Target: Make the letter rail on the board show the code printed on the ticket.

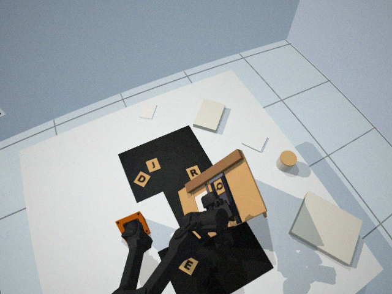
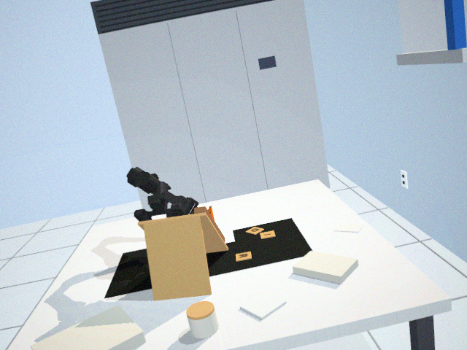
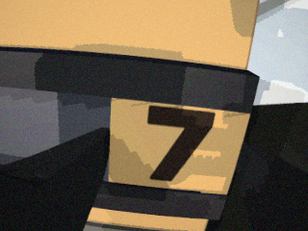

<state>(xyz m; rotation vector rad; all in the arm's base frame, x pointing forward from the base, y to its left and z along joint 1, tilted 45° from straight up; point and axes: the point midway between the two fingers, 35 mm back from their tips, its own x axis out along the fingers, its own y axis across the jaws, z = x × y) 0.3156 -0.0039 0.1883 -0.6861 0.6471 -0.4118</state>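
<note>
My gripper tip is 50 mm past the white ticket, 120 mm to the right of it and 80 mm above it. From my gripper tip the other things lie so: pale box (400 mm ahead, 190 mm to the right, 150 mm below); lidded jar (400 mm ahead, 150 mm to the left, 130 mm below); black mat (140 mm behind, 150 mm to the left, 160 mm below).
</note>
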